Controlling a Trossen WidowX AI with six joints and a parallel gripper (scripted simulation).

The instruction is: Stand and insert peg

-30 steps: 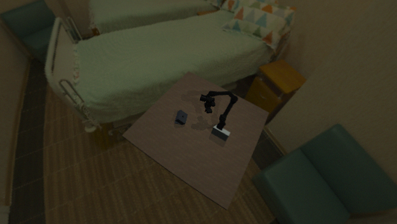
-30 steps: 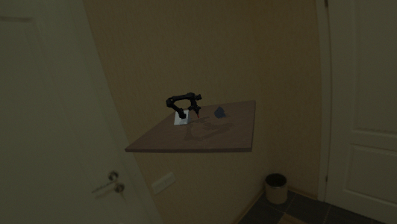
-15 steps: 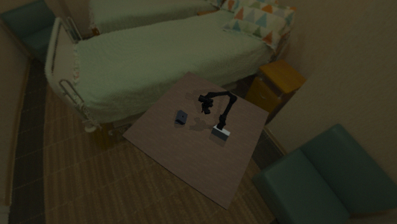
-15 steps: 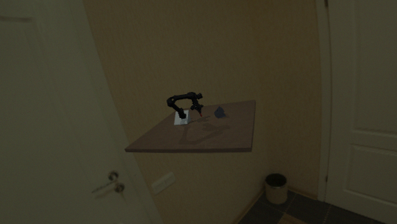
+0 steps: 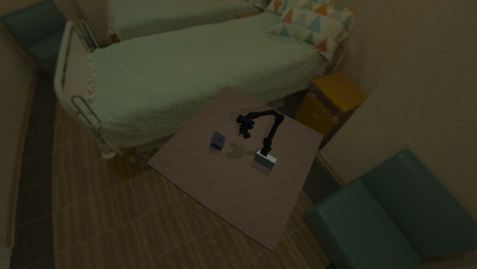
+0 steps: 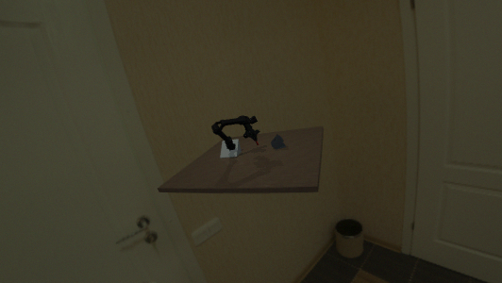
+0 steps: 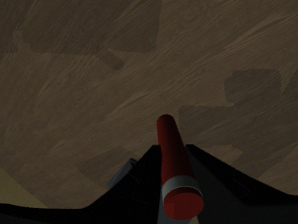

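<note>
Now: gripper tip 150 mm to the right of the dark blue sloped panel, 150 mm short of it and 80 mm above it. Also, from my gripper tip: red peg (20 mm above).
</note>
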